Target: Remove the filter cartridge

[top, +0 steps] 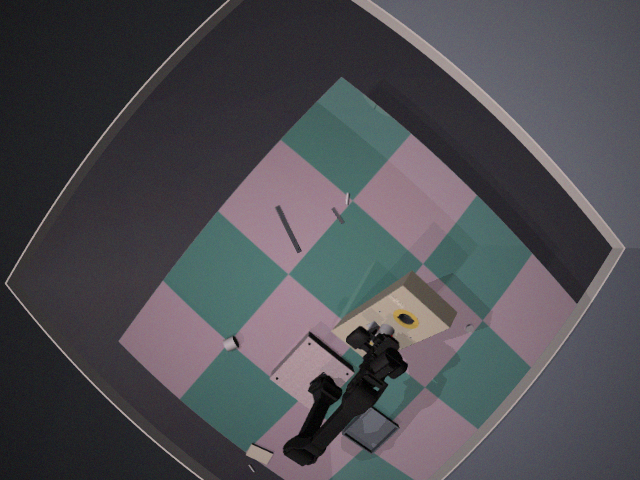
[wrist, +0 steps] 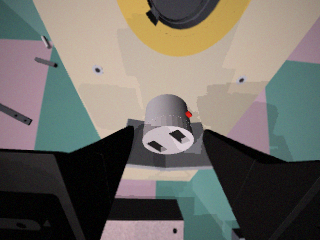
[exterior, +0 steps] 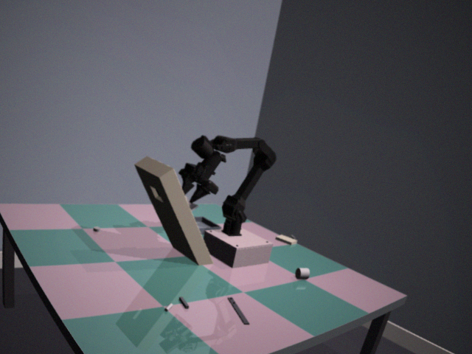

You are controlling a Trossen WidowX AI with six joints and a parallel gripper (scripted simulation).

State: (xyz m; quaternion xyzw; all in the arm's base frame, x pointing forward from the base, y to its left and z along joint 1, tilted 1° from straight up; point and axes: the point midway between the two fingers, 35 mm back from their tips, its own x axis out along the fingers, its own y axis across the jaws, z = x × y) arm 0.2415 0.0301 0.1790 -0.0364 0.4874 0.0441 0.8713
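Now: the white round filter cartridge 10 mm below my gripper tip. Also, from my gripper tip: short dark piece: 150 mm ahead, 350 mm to the left, 220 mm below; then grey tray: 280 mm behind, 310 mm to the right, 220 mm below.
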